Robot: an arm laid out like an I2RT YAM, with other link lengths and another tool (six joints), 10 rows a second.
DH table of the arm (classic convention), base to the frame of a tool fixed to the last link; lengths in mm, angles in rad. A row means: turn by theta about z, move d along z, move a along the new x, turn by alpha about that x. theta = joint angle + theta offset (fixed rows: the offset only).
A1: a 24.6; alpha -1.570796; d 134.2; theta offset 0
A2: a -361.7; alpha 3.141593; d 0; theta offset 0
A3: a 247.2; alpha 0; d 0; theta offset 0.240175
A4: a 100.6; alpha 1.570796; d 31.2; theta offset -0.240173
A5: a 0; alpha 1.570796; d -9.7; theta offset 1.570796
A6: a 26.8; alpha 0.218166; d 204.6; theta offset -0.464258
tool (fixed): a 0; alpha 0; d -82.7; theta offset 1.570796
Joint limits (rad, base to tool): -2.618..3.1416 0..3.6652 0..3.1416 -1.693..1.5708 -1.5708..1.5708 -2.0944..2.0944
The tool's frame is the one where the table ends.
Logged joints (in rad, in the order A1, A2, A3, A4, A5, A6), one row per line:
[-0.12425, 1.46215, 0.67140, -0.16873, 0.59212, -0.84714]
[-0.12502, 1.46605, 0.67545, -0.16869, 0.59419, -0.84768]
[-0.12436, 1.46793, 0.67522, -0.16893, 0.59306, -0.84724]
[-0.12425, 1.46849, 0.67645, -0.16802, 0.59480, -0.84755]
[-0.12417, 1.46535, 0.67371, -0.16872, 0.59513, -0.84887]
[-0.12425, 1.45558, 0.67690, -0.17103, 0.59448, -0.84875]
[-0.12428, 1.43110, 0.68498, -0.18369, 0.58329, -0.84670]
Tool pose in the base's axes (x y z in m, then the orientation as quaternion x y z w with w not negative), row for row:
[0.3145, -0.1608, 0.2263, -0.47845, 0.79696, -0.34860, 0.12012]
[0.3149, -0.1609, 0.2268, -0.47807, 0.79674, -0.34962, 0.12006]
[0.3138, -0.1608, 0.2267, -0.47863, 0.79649, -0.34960, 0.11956]
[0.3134, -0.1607, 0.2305, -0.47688, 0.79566, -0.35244, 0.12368]
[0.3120, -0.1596, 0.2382, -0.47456, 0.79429, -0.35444, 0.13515]
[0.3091, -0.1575, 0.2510, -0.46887, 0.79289, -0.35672, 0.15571]
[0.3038, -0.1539, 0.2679, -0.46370, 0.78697, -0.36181, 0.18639]
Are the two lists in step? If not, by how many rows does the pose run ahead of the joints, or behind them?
The pose runs 2 rows ahead of the joints: the pose in row i belongs to the joints in row i + 2.
